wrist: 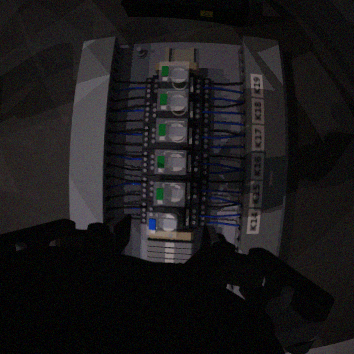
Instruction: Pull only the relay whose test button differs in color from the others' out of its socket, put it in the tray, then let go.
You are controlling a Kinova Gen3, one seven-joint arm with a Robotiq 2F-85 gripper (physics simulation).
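Frame: origin at the arm's base, x ahead, y left, z up, level; centimetres.
Where they show: gripper, fingertip midpoint: (165,232).
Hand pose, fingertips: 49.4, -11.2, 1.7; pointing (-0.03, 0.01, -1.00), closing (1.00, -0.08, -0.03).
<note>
Things, the pixels of their top centre, and the offset from my fingertips, as dx, dy, dz. "spot": a spot on its surface instead.
- relay with the blue test button, top centre: (163,225) -0.5, -0.4, -3.4
- K14 label, surface spot: (253,221) spot: +8.1, -0.4, -6.4
- nearest, top centre: (168,194) -0.3, +2.3, -3.8
- farthest, top centre: (173,70) -0.4, +13.4, -3.8
- grey wire duct, top centre: (85,164) -9.6, +4.5, -6.4
- labelled duct, top centre: (265,170) +9.0, +4.7, -6.4
- ribbed block, top centre: (169,249) -0.2, -3.7, -6.0
- dark object, surface spot: (175,9) spot: -1.2, +25.0, -8.7
The relay with the blue test button (163,221) sits at the near end of the row, beside the K14 label (253,221), in its socket as far as the dim view shows. Several relays with green test buttons stand in line beyond it, the nearest (170,193) beside K15 and the farthest (174,75) beside K19. My gripper (165,232) is partly open, with no relay held. Its dark fingertips show left and right of the blue-button relay's near end; their height above it is hard to tell. The tray cannot be made out.
A grey wire duct (90,150) runs along the left and a labelled duct (270,210) along the right. Black and blue wires run from both ducts to the sockets. A ribbed block (170,251) lies just nearer than the row. A dark object (175,9) with a yellow mark lies beyond the panel.
</note>
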